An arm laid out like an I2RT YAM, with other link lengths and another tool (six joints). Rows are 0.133 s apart.
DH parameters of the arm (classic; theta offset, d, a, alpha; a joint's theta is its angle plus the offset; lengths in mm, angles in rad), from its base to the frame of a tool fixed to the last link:
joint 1: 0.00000 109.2 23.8 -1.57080
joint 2: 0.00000 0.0 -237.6 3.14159
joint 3: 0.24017 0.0 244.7 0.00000
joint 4: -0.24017 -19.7 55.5 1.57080
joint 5: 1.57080 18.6 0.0 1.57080
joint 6: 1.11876 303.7 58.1 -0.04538
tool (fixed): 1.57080 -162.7 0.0 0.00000
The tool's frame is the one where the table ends.
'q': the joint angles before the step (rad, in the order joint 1, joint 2, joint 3, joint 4, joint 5, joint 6). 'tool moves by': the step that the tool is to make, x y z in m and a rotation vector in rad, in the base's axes. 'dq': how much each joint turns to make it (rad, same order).
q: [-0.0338 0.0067 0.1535 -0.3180 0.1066 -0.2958]
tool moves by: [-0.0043 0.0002 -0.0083 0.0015 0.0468 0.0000]
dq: [0.0009 0.0001 -0.0002 -0.0466 0.0009 0.0001]
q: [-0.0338 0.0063 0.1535 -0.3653 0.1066 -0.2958]
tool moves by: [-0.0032 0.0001 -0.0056 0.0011 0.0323 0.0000]
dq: [-0.0001 -0.0001 -0.0001 -0.0324 -0.0001 0.0000]
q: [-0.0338 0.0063 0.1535 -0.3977 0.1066 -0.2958]
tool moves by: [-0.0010 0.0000 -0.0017 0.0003 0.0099 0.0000]
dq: [-0.0005 0.0000 -0.0001 -0.0098 -0.0005 -0.0002]
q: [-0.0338 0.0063 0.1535 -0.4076 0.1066 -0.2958]
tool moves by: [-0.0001 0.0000 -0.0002 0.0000 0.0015 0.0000]
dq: [0.0000 0.0008 0.0002 -0.0009 0.0000 0.0000]
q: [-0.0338 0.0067 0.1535 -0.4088 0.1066 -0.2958]
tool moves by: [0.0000 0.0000 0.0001 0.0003 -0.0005 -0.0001]
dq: [-0.0002 -0.0003 0.0002 0.0000 -0.0001 0.0003]
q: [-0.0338 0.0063 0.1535 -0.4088 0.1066 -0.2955]
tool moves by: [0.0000 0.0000 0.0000 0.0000 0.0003 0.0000]
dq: [0.0000 0.0005 0.0002 0.0000 0.0000 0.0000]
